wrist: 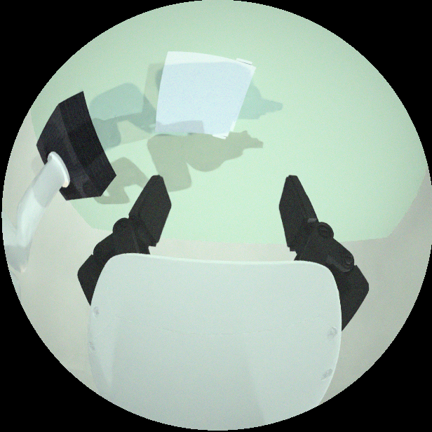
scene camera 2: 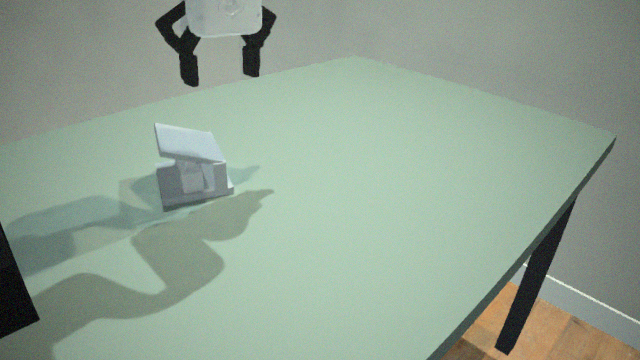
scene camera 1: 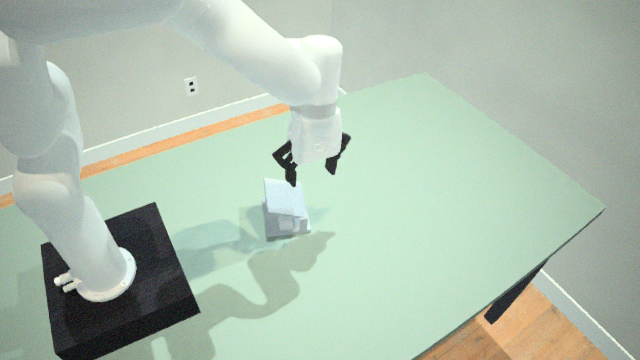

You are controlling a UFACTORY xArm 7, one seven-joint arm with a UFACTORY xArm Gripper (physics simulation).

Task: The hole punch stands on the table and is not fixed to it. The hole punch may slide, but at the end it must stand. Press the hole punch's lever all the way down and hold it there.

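Frame: origin at the arm's base, x ahead, y left, z up, level; metres.
Where they show: gripper, fingertip midpoint: (scene camera 2: 222, 80) (scene camera 1: 311, 177); arm's base, origin of the base link: (scene camera 1: 106, 274).
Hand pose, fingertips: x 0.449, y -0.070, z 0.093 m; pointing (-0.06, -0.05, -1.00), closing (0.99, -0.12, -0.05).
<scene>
Each offset is from my fingertips to the top centre of the thing. Level surfaces: height alone.
The light grey hole punch @[dx -0.027, dy +0.063, dz -0.086 m] (scene camera 1: 287, 225) (scene camera 2: 192, 180) stands upright on the green table @[dz -0.171 m] (scene camera 1: 425, 210) (scene camera 2: 375, 200) (wrist: 320, 150). Its pale lever @[dx -0.027, dy +0.063, dz -0.086 m] (scene camera 1: 285, 197) (scene camera 2: 189, 144) (wrist: 205, 95) is a flat plate, raised at a slant above the body. In the wrist view the lever hides most of the body. My gripper (scene camera 1: 312, 181) (scene camera 2: 220, 82) (wrist: 223, 188) is open, with nothing between its fingers. It hangs in the air above the punch, pointing down, and a gap shows between the fingertips and the lever in scene camera 2.
The arm's black base block (scene camera 1: 150, 250) (scene camera 2: 12, 295) (wrist: 75, 145) stands on the table to the left of the punch. The table's right edge shows in both scene views. A grey wall with a white socket (scene camera 1: 191, 86) is behind the table. Arm shadows fall around the punch.
</scene>
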